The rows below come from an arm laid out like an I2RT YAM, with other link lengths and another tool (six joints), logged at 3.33 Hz.
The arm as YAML. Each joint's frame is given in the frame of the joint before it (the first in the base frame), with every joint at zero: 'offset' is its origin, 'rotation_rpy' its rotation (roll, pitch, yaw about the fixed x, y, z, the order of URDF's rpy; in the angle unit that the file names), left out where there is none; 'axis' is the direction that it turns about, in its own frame. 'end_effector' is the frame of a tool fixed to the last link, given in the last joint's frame.
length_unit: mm
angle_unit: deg
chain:
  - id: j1
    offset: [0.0, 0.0, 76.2]
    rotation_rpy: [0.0, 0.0, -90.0]
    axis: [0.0, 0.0, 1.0]
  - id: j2
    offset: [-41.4, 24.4, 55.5]
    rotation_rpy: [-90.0, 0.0, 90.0]
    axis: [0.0, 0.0, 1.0]
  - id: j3
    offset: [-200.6, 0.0, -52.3]
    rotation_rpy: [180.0, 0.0, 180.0]
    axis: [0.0, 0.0, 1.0]
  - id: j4
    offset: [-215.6, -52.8, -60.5]
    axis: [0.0, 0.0, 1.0]
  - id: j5
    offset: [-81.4, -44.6, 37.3]
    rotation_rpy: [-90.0, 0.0, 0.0]
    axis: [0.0, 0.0, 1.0]
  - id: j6
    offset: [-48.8, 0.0, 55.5]
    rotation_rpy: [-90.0, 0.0, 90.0]
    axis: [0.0, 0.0, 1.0]
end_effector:
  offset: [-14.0, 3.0, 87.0]
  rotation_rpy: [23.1, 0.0, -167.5]
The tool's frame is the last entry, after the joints.
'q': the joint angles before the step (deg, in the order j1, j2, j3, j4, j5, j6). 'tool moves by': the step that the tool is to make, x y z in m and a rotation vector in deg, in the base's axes. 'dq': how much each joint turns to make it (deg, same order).
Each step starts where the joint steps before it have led.
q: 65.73, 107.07, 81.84, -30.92, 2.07, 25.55
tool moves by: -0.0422, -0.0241, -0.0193, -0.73, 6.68, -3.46
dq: 3.90, -6.25, -10.75, 1.02, -1.09, 9.37
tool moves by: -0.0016, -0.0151, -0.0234, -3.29, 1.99, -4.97
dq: -0.03, 1.57, -2.82, 0.47, 1.72, 4.69
